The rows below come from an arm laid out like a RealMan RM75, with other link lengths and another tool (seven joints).
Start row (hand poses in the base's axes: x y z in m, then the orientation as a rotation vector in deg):
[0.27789 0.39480 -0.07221 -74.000 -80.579 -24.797]
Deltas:
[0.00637 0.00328 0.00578 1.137 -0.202 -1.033]
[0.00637 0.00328 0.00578 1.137 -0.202 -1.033]
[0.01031 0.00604 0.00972 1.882 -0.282 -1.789]
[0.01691 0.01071 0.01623 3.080 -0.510 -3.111]
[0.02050 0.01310 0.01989 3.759 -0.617 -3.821]
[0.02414 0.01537 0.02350 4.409 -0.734 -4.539]
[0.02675 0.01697 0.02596 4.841 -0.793 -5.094]
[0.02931 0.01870 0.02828 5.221 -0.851 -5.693]
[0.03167 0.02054 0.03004 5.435 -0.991 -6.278]
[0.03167 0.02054 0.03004 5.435 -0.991 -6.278]
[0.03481 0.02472 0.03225 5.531 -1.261 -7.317]
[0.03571 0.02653 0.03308 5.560 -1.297 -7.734]
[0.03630 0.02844 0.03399 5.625 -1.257 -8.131]
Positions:
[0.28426 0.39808 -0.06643 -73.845 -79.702 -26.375]
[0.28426 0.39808 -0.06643 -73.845 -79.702 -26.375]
[0.28820 0.40084 -0.06249 -73.799 -79.031 -27.421]
[0.29480 0.40551 -0.05598 -73.789 -77.962 -29.238]
[0.29839 0.40790 -0.05232 -73.749 -77.355 -30.222]
[0.30203 0.41017 -0.04871 -73.734 -76.760 -31.197]
[0.30464 0.41177 -0.04625 -73.780 -76.299 -31.883]
[0.30720 0.41350 -0.04393 -73.899 -75.829 -32.563]
[0.30956 0.41534 -0.04217 -74.137 -75.496 -33.187]
[0.30956 0.41534 -0.04217 -74.137 -75.496 -33.187]
[0.31270 0.41952 -0.03996 -74.791 -75.030 -34.134]
[0.31360 0.42133 -0.03913 -75.064 -74.786 -34.456]
[0.31419 0.42324 -0.03822 -75.297 -74.478 -34.733]

